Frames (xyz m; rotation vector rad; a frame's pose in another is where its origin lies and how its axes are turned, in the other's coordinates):
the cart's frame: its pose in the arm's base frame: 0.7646 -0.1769 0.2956 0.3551 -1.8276 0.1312
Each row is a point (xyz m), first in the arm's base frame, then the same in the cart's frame.
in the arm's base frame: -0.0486 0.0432 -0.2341
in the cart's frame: -0.3446 0.4094 0.8390
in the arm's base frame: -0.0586 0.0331 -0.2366
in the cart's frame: -0.3428 0.4027 0.8517
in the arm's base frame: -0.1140 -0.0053 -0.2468
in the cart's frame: -0.3323 0.3824 0.9159
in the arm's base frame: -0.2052 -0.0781 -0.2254
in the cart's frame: -0.2770 0.3436 1.0134
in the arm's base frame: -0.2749 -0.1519 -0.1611
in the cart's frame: -0.1858 0.3011 1.0791
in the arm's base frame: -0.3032 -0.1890 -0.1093
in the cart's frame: -0.1230 0.2795 1.1005
